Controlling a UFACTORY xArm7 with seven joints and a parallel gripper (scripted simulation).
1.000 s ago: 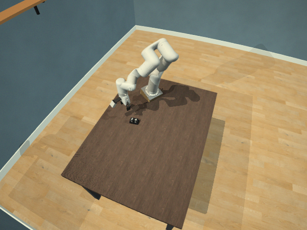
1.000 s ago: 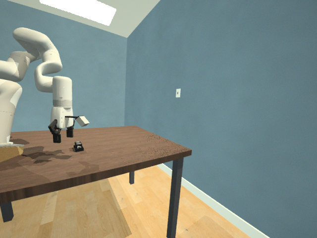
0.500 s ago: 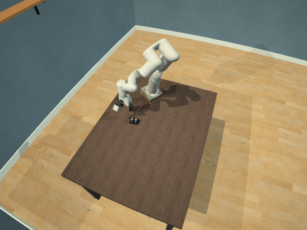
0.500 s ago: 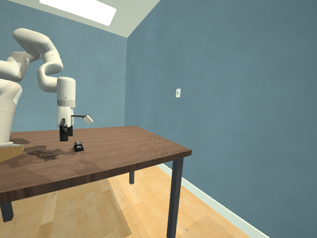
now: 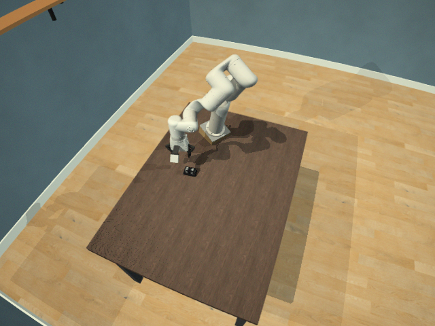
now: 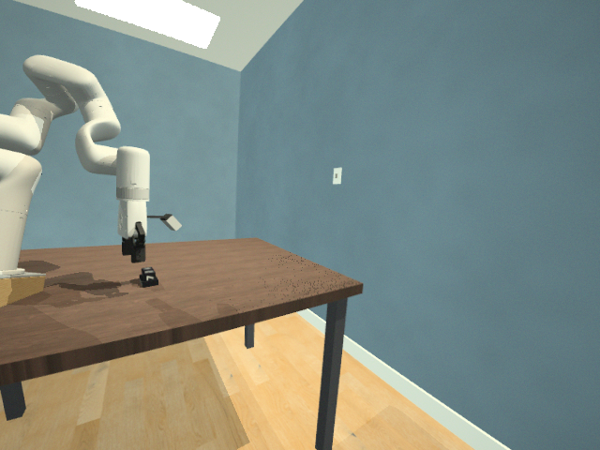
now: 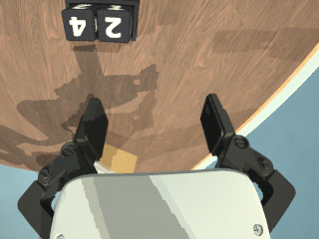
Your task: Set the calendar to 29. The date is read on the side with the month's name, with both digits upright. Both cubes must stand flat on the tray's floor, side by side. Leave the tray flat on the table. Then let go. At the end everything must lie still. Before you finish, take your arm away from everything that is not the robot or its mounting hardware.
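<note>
The black tray lies 10 cm below my hand, 7 cm to the left of it and 3 cm ahead of it.
</note>
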